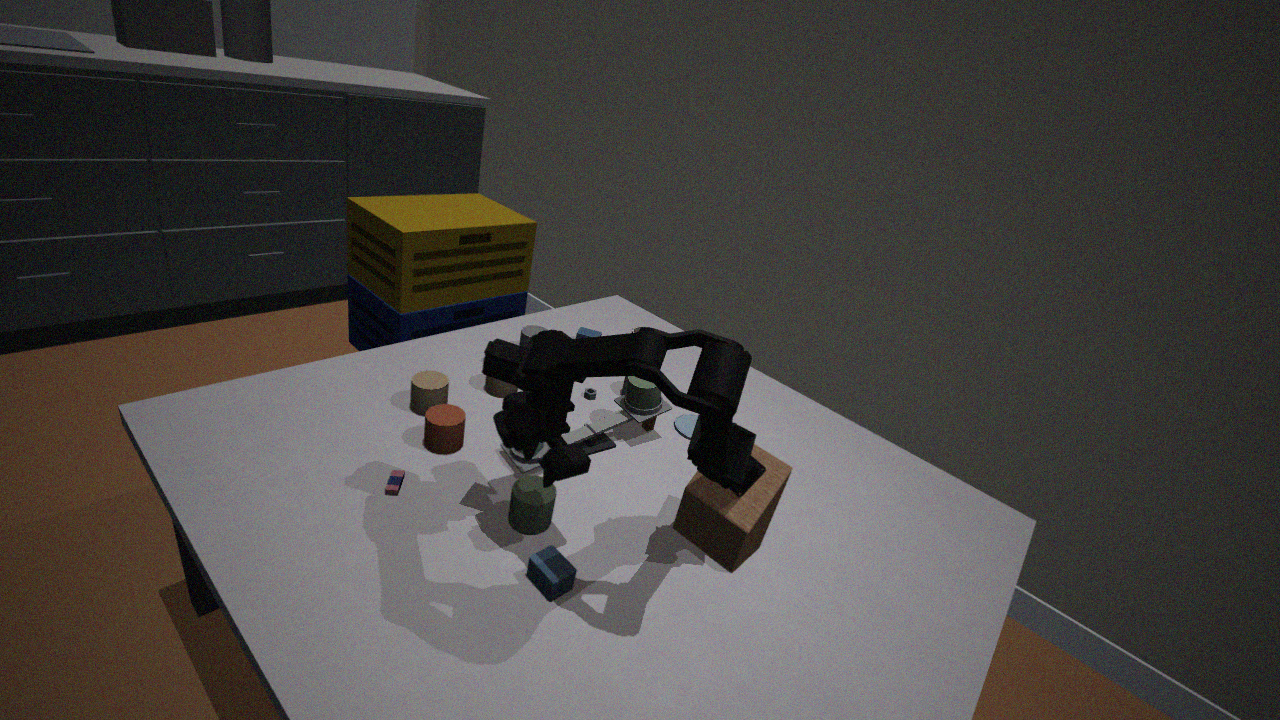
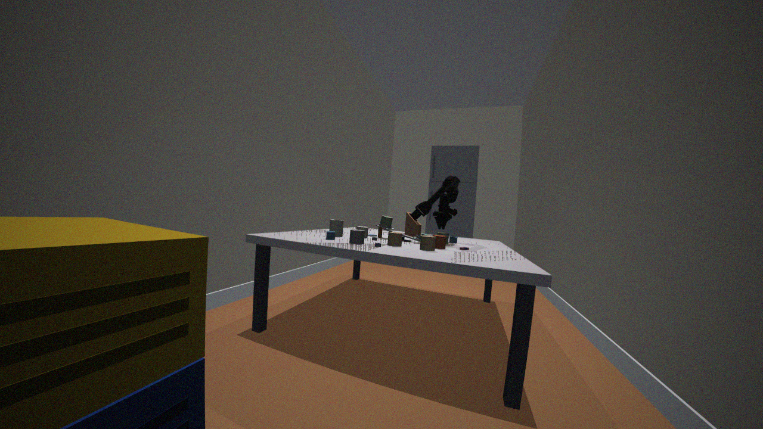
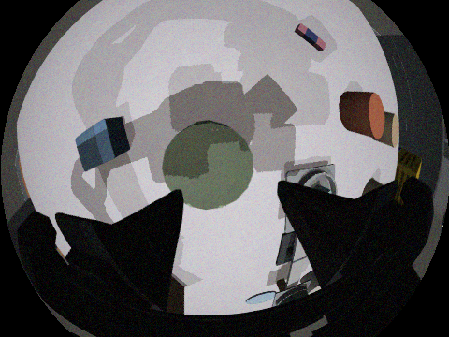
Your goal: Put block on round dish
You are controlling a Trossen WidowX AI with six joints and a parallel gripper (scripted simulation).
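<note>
Right now my gripper tip is 1 cm past the cup, 3 cm to the right of it and 5 cm above it. Round my gripper tip: red-brown cylinder (25 cm ahead, 5 cm to the left, 5 cm below); balance (11 cm ahead, 21 cm to the right, 5 cm below); red-and-blue piece (16 cm ahead, 16 cm to the left, 8 cm below).
</note>
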